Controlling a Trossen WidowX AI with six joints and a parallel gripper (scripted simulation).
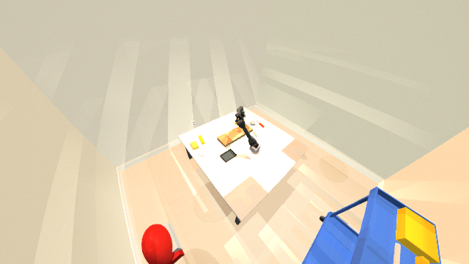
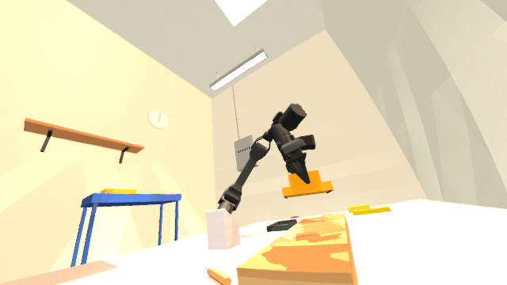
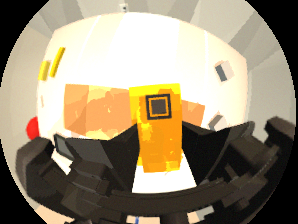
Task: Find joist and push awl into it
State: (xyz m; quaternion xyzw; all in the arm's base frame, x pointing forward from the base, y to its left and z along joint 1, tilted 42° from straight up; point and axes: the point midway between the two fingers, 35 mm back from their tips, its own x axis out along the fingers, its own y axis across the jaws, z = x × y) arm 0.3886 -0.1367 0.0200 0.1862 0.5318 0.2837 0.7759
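Now: the dark tray 25 cm behind my gripper tip, 40 cm to the left of it and 15 cm below it. Round my gripper tip: awl: 23 cm behind, 14 cm to the right, 16 cm below; then orange stud finder: 1 cm ahead, 2 cm above.
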